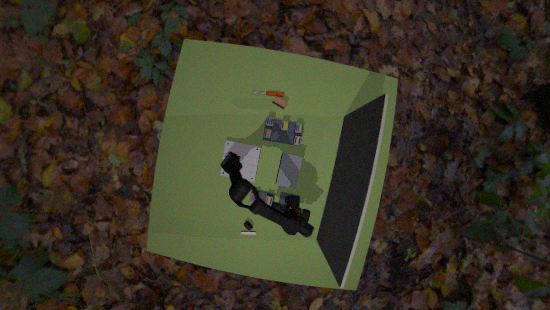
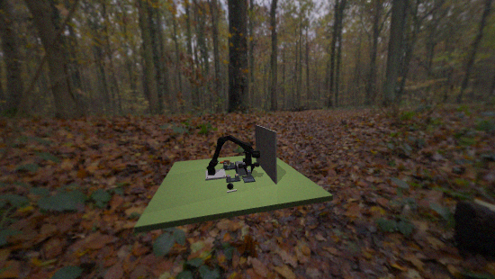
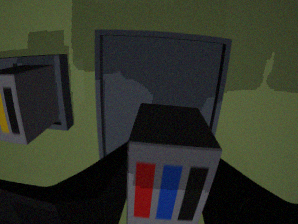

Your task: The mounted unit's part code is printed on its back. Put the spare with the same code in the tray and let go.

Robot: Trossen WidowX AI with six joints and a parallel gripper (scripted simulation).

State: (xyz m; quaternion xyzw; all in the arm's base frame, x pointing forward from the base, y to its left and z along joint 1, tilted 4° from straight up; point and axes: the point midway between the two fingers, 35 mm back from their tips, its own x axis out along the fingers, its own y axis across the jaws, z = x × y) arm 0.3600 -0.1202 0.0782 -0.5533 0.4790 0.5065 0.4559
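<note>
My gripper tip is 1 cm past the tray and 5 cm above it. The rest, counted from my gripper tip: grey boxy unit: 7 cm behind, 19 cm to the left; then black tape roll: 16 cm behind, 17 cm to the right, 3 cm below; then tall dark panel: 17 cm ahead, 22 cm to the left, 17 cm above.
</note>
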